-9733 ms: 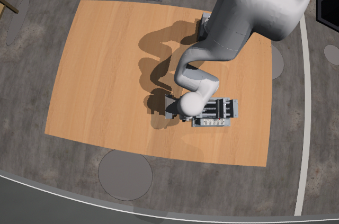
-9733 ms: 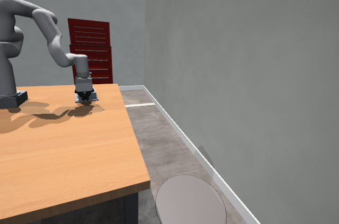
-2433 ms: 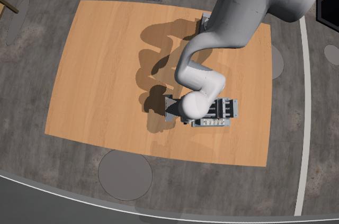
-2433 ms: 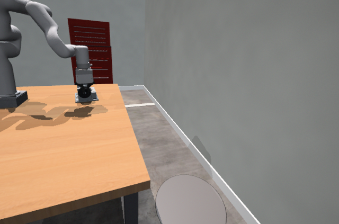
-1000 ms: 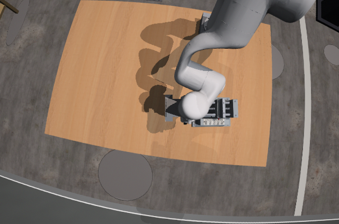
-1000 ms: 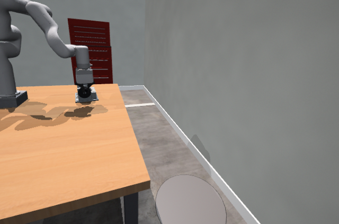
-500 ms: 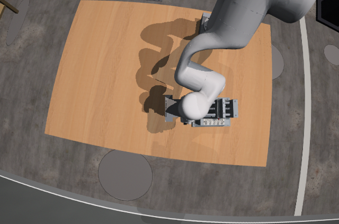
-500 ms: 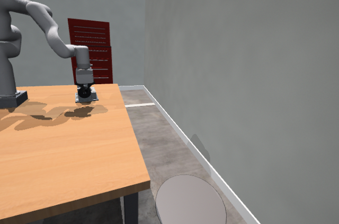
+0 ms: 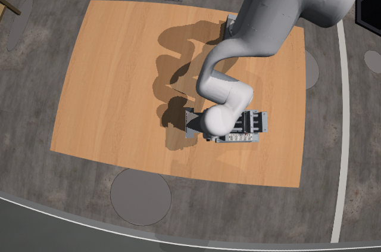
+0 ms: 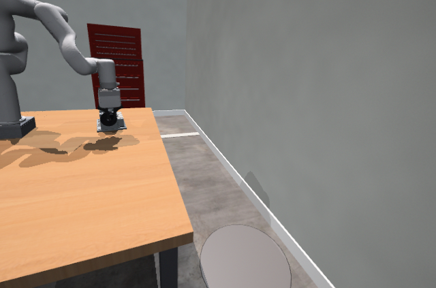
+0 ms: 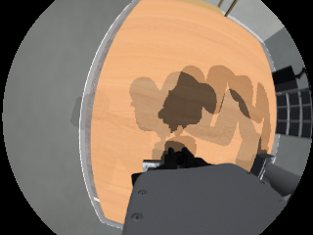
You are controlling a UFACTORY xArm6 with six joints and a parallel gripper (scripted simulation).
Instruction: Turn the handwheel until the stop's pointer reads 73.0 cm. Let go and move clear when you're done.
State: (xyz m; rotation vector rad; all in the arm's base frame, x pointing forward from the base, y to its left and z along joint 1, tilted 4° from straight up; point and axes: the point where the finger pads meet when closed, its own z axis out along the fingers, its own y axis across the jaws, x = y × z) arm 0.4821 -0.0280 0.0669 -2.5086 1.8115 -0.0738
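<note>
My gripper is now 2 cm to the right of the black handwheel, 1 cm past it and 1 cm above it. Also, from my hand: stop 16 cm to the left, 6 cm behind, 1 cm below.
</note>
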